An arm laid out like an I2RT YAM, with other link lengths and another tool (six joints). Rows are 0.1 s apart.
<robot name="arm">
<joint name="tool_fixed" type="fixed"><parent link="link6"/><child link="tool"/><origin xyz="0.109 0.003 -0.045" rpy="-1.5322 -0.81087 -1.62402"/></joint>
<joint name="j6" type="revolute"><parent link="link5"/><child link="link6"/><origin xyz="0.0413 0 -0.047"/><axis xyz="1 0 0"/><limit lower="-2.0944" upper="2.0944"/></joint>
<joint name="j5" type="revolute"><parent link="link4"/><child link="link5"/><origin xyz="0.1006 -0.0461 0.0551"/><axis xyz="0 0 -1"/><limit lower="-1.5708" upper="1.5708"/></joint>
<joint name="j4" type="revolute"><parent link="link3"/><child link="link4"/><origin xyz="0.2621 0.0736 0.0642"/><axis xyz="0 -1 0"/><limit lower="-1.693" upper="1.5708"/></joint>
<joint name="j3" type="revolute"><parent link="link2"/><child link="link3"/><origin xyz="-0.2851 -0.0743 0"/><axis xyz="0 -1 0"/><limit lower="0" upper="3.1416"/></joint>
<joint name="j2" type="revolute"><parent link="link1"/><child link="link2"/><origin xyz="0.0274 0.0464 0.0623"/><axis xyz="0 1 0"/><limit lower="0" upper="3.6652"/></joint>
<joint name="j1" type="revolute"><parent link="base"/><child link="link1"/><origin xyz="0 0 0.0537"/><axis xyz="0 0 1"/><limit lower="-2.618" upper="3.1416"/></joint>
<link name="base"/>
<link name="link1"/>
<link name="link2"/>
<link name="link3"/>
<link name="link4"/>
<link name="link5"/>
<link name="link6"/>
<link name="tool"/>
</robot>
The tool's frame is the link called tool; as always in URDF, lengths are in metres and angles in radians.
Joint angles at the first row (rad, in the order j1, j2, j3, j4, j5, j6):
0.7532 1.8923 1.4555 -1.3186 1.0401 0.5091
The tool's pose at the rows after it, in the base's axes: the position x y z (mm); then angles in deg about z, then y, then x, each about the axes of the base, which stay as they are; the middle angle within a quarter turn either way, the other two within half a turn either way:
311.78 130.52 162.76 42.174 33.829 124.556
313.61 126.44 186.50 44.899 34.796 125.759
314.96 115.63 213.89 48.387 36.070 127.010
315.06 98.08 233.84 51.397 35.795 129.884
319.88 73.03 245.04 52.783 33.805 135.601
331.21 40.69 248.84 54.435 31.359 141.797
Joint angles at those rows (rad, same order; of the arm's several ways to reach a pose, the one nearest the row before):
0.7521 1.8595 1.4872 -1.3499 1.0408 0.5087
0.7376 1.8023 1.5181 -1.3640 1.0348 0.4961
0.7090 1.7207 1.5345 -1.3556 1.0275 0.4626
0.6533 1.6371 1.5364 -1.3323 0.9817 0.4221
0.5465 1.5654 1.5364 -1.2846 0.8715 0.3439
0.3946 1.5215 1.5364 -1.2205 0.7273 0.2520

